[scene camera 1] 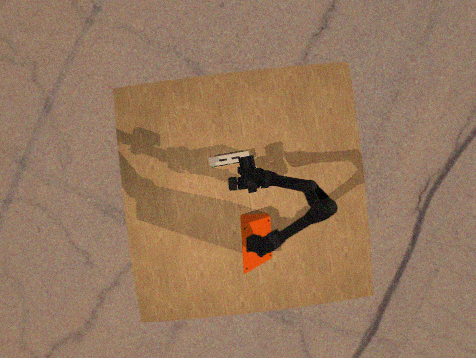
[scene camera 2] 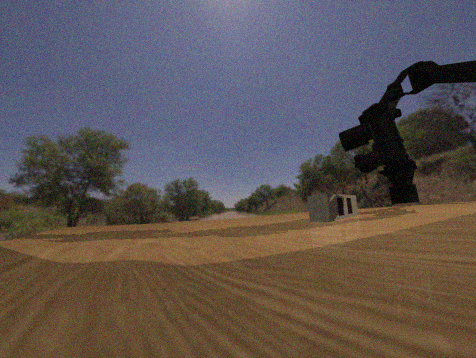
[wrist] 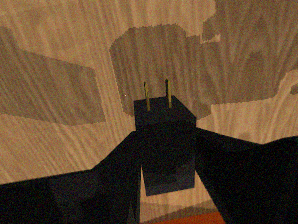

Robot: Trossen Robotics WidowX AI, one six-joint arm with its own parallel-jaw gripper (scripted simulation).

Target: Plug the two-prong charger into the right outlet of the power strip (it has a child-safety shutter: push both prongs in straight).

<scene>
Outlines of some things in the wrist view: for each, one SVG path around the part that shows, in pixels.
My gripper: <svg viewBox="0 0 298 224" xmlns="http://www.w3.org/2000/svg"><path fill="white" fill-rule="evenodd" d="M136 131L132 131L108 156L92 169L0 185L0 224L140 224L141 160ZM196 127L195 171L225 224L298 224L298 135L281 138L266 144L258 144Z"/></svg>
A two-prong charger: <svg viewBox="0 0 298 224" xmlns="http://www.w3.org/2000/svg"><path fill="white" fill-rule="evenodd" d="M167 78L165 80L166 96L149 98L148 85L144 81L146 99L133 101L135 128L146 197L195 188L197 117L174 95L171 95L171 83Z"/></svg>
</scene>
